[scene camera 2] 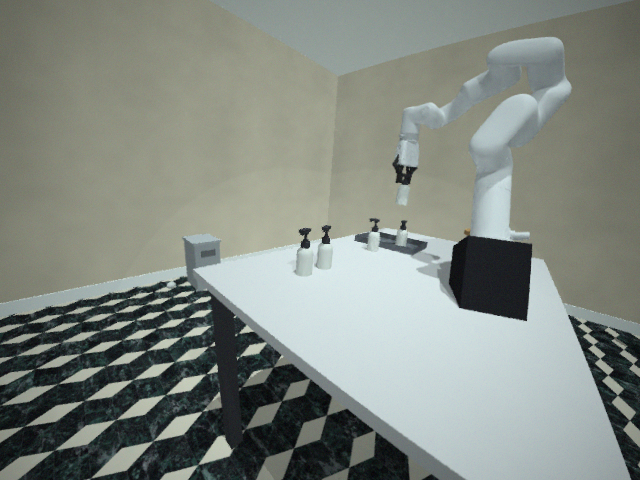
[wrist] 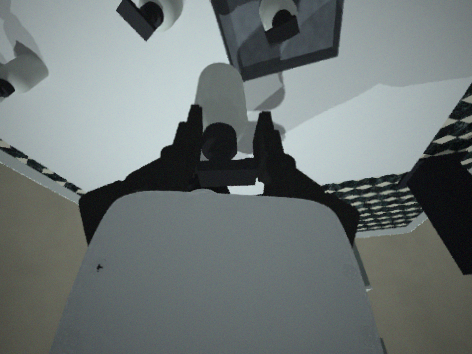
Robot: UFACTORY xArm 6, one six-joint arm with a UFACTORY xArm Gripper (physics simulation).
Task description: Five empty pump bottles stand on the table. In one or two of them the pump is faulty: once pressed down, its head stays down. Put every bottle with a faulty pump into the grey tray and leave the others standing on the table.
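Frame: origin at the arm's base, x ahead, y left, z up, level; metres.
Where they show: gripper, fingertip midpoint: (scene camera 2: 402, 183) (wrist: 229, 124); arm's base, origin of the base link: (scene camera 2: 487, 244).
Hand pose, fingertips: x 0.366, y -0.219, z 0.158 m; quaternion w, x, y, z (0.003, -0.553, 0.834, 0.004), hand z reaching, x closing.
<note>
Things, the pixels of their centre, and the offset from my fingertips. Level surfaces: height alone.
- white pump bottle, body centre: (wrist: 220, 121) (scene camera 2: 403, 189) dx -0.013, dy +0.014, dz -0.026 m
- grey tray, body centre: (scene camera 2: 390, 241) dx +0.051, dy -0.075, dz -0.284 m
- third bottle, body centre: (wrist: 156, 11) (scene camera 2: 374, 234) dx +0.056, dy +0.099, dz -0.229 m
- white table, its level: dz -0.299 m
My gripper (scene camera 2: 403, 180) (wrist: 229, 124) is shut on a white pump bottle (scene camera 2: 402, 195) (wrist: 220, 92) with a black pump, held upright high above the table. Its pump head appears low, close to the collar. Another bottle (scene camera 2: 401, 237) (wrist: 269, 7) stands in the grey tray (scene camera 2: 413, 250) (wrist: 291, 64), its head also low. A third bottle (scene camera 2: 373, 241) (wrist: 172, 11) stands outside the tray, its head raised on a stem. Two more, a front one (scene camera 2: 304, 260) and one behind it (scene camera 2: 324, 255) (wrist: 31, 72), stand further left with raised heads in the scene view.
The white table (scene camera 2: 392, 330) carries the arm's black base block (scene camera 2: 493, 279) at the right. A grey box (scene camera 2: 202, 253) stands beyond the table's left corner. In the wrist view, the tray's near edge lies ahead and right of the held bottle.
</note>
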